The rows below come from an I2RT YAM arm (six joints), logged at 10 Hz.
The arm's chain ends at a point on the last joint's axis. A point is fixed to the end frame.
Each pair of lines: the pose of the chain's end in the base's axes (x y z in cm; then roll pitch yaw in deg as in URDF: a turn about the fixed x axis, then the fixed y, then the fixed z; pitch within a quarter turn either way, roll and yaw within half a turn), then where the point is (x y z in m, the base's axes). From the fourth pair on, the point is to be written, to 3 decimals.
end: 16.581, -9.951, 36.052, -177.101, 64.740, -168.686
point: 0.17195 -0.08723 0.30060
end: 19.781, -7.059, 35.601, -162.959, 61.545, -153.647
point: 0.20258 -0.06555 0.29493
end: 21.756, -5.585, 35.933, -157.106, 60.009, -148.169
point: 0.22236 -0.05424 0.29806
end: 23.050, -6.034, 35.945, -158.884, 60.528, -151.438
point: 0.235 -0.058 0.298
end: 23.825, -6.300, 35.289, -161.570, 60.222, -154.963
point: 0.242 -0.059 0.292
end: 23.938, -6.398, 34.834, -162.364, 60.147, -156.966
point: 0.243 -0.060 0.287
